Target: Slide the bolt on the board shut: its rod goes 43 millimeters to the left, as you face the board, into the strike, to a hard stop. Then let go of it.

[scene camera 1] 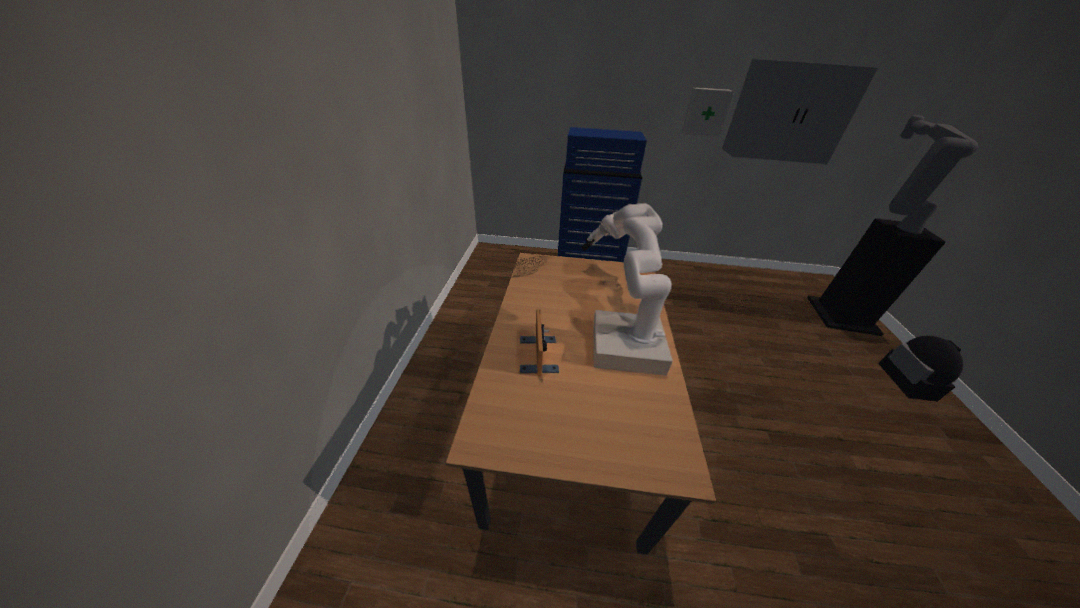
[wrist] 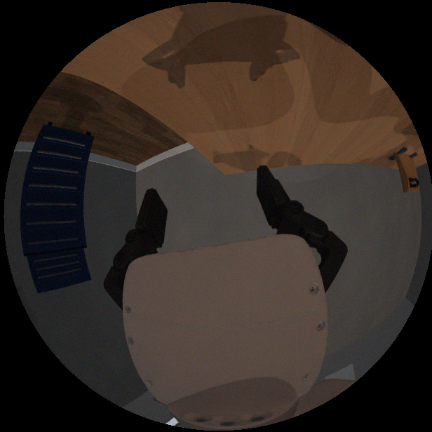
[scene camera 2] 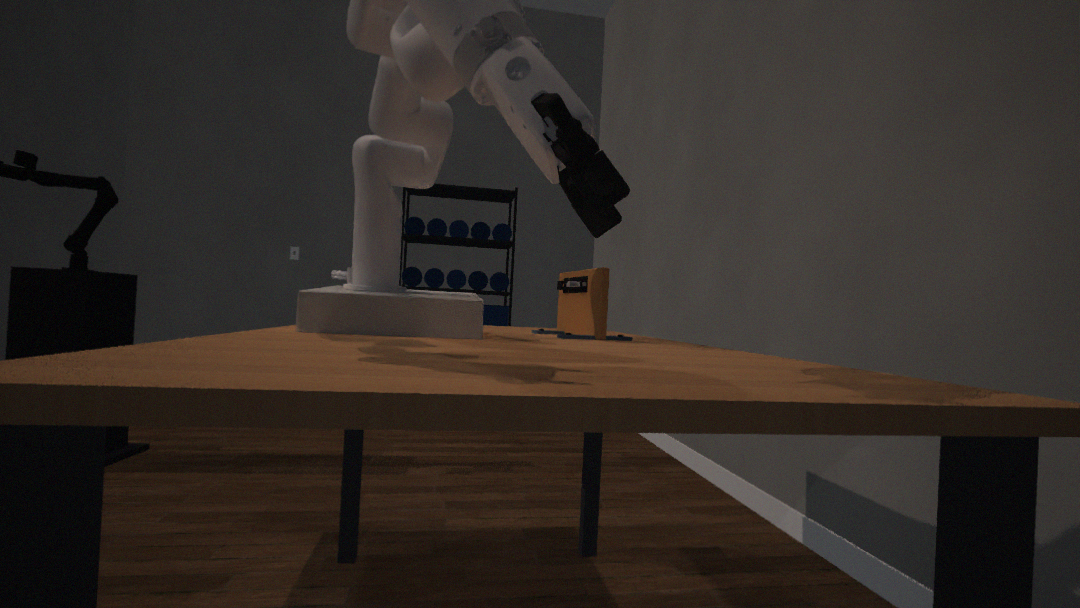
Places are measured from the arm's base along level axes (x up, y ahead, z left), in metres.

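Pixels of known places: gripper, fingertip midpoint: (scene camera 1: 585, 245) (scene camera 2: 611, 217); arm's base, origin of the base link: (scene camera 1: 642, 334) (scene camera 2: 375, 290).
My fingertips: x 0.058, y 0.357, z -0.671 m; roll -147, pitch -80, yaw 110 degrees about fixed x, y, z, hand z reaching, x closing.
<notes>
Ahead of a thing's pixels: the offset from my fingertips to its top centre. Level surfaces: height alone.
The upright wooden board @(dx +0.020, dy +0.096, dz +0.834 m) (scene camera 1: 539, 345) (scene camera 2: 581, 313) (wrist: 405, 170) stands on two dark feet on the table. The bolt @(dx +0.004, dy +0.066, dz +0.845 m) (scene camera 1: 544, 337) (scene camera 2: 574, 284) (wrist: 413, 183) is a small dark fitting on the board's face toward the arm's base. It is too small to tell how far its rod reaches. My gripper (scene camera 1: 587, 245) (wrist: 207, 188) is open and empty, its two black fingers wide apart in the wrist view. It hangs high above the table, well away from the board and touching nothing. In scene camera 2 the gripper (scene camera 2: 604, 225) shows side-on, one finger largely hiding the other.
The arm's pale base block (scene camera 1: 631, 354) (scene camera 2: 389, 313) stands on the wooden table @(dx -0.141 m) (scene camera 1: 581, 430) (scene camera 2: 226, 370), across from the board's bolt face. A wall runs behind the board. A blue tool cabinet (scene camera 1: 600, 203) (wrist: 55, 200) stands beyond the table's far end.
</notes>
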